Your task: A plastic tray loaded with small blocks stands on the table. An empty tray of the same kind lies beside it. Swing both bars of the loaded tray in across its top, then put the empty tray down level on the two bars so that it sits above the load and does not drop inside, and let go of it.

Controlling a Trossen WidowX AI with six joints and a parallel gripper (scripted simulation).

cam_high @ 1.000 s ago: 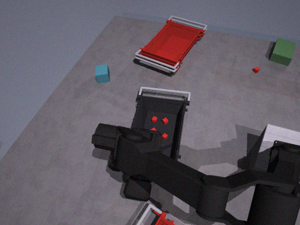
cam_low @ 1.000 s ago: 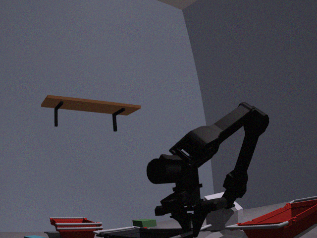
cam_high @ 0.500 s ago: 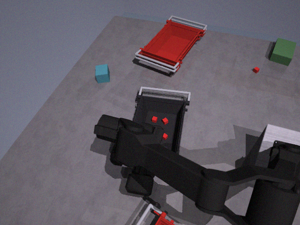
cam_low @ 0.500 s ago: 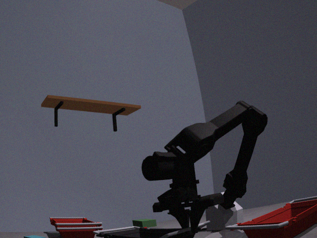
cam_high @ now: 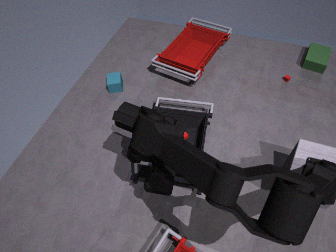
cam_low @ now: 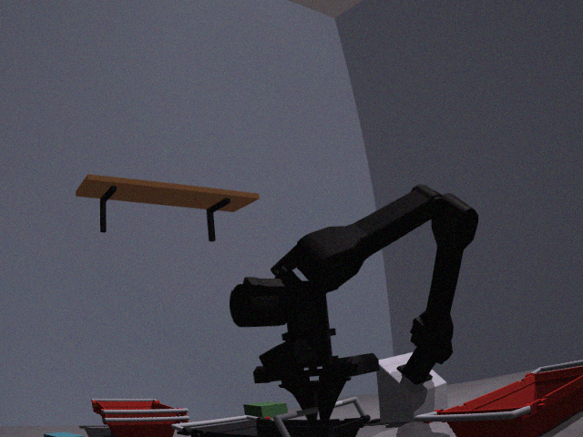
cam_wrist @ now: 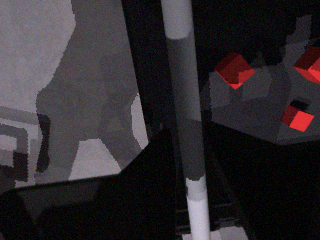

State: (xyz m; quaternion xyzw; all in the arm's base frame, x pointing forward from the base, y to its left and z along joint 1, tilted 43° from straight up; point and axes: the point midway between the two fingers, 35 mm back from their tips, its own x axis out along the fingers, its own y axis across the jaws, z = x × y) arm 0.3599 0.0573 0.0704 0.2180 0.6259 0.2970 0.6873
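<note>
The red tray is 18 cm behind my gripper tip, 26 cm to the left of it and 2 cm below it. Round my gripper tip: teal cube (32 cm ahead, 30 cm to the right, 5 cm below); green cube (39 cm behind, 65 cm to the right, 5 cm below).
</note>
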